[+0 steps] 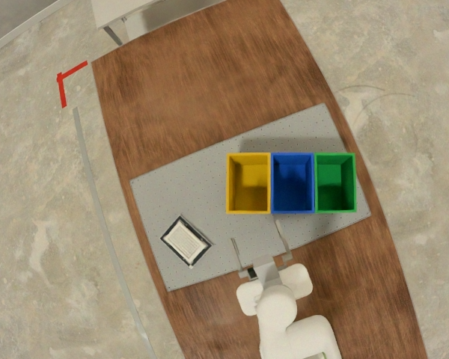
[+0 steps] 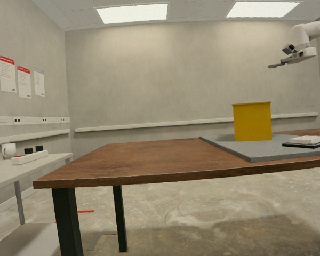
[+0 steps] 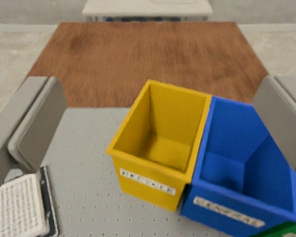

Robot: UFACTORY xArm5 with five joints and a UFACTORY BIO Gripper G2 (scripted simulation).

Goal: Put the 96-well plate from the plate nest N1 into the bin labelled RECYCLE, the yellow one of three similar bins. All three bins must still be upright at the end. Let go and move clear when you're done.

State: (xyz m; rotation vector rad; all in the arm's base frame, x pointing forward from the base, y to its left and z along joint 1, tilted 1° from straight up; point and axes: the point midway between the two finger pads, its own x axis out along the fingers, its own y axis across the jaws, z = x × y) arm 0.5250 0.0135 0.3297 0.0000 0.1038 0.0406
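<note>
Now: the white 96-well plate 35 cm below my hand, 27 cm to the left of it and 5 cm ahead of it. From my hand the other things lie so: green bin (28 cm below, 27 cm to the right, 7 cm ahead); blue bin (28 cm below, 14 cm to the right, 11 cm ahead); yellow bin (28 cm below, 15 cm ahead, 2 cm to the right).
</note>
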